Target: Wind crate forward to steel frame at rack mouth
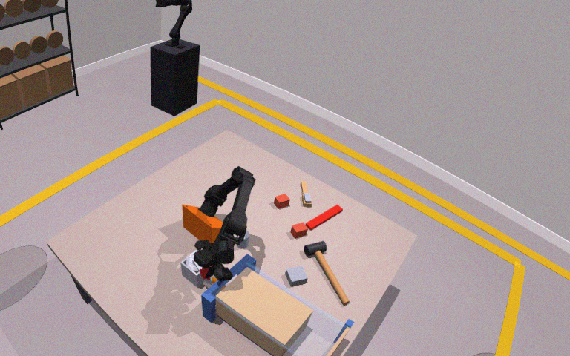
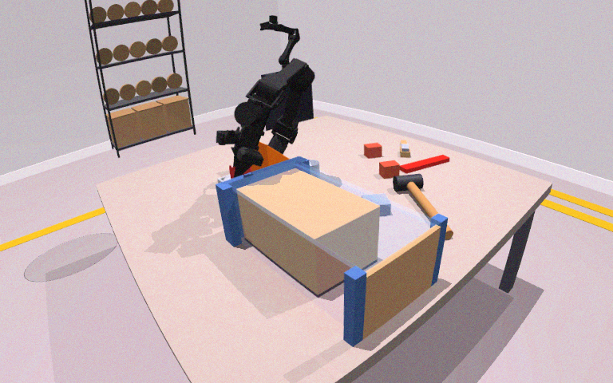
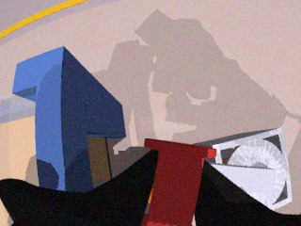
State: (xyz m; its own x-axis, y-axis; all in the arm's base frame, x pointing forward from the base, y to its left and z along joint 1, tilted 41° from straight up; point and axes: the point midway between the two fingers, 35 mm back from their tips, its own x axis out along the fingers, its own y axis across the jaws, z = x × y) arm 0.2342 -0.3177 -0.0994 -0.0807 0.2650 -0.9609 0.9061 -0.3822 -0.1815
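Right now the winch handle is 30 mm to the left of my gripper tip, 30 mm below it and 30 mm behind it. Also, from my gripper tip: red knob (20 mm to the left, 10 mm ahead); grey hand winch (100 mm below, 100 mm behind, 50 mm to the left); blue steel frame (70 mm ahead, 40 mm to the left, 30 mm below).
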